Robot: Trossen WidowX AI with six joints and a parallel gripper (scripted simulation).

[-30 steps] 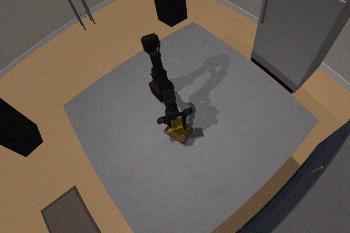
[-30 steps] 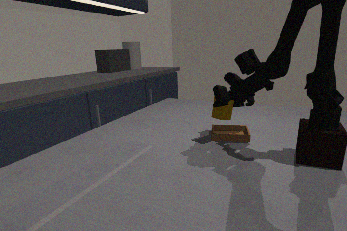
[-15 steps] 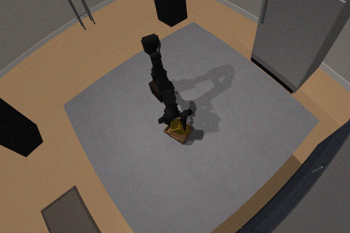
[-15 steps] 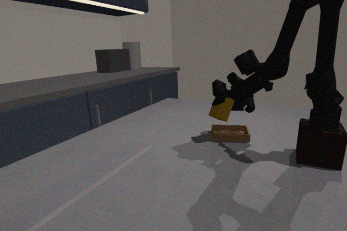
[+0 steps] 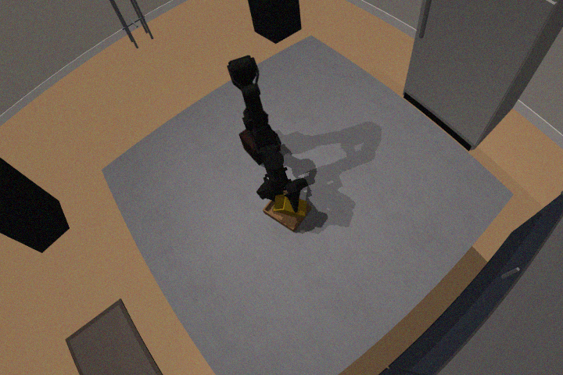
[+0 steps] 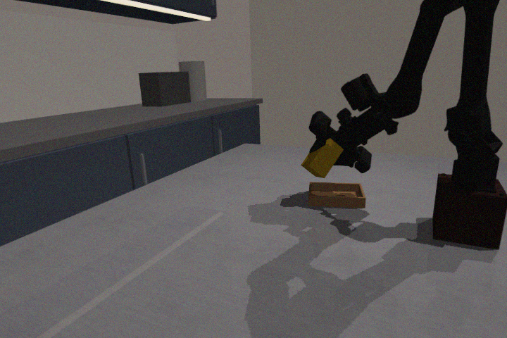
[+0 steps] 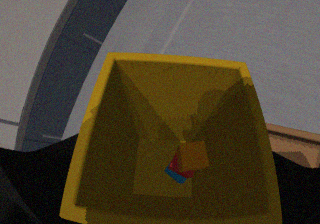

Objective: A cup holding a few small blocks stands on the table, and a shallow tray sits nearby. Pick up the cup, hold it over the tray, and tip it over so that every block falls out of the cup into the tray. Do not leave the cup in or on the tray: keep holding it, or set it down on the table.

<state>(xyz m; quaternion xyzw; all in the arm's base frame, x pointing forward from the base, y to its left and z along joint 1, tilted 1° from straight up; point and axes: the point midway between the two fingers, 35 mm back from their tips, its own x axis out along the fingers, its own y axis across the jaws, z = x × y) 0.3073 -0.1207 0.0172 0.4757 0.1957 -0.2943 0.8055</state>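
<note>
Right now the blue block is 3 cm to the left of my gripper tip, 2 cm below it and 1 cm behind it. The rest, counted from my gripper tip: orange block 2 cm behind, 1 cm to the left; then yellow cup 3 cm to the left, 1 cm below, 1 cm behind.
</note>
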